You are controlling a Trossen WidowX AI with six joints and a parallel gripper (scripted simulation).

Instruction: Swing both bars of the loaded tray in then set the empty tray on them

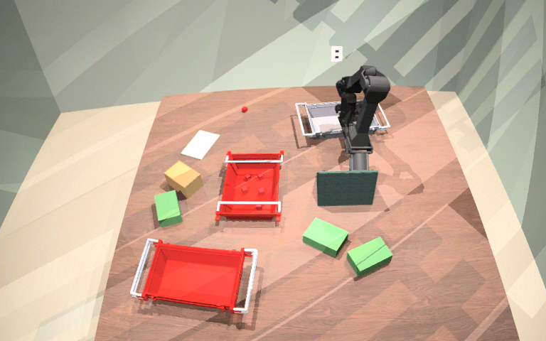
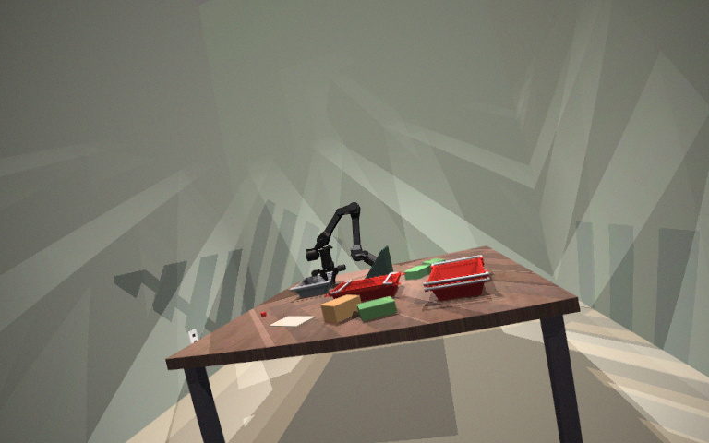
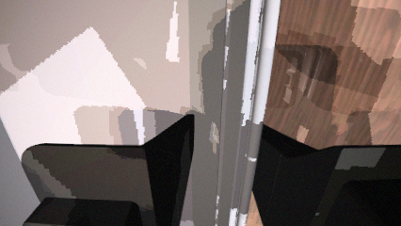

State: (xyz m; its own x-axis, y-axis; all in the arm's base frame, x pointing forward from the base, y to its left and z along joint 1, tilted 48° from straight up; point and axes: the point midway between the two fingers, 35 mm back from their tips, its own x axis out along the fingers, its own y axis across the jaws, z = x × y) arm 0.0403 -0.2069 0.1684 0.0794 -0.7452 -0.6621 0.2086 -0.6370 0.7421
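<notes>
Right now the grey tray is 20 mm ahead of my gripper tip, 80 mm to the right of it and 30 mm above it. The rest, counted from my gripper tip: white sheet: 580 mm ahead, 60 mm to the left, 10 mm below; red cube: 440 mm ahead, 160 mm to the right; tan box: 590 mm ahead, 280 mm to the left, 20 mm above.
</notes>
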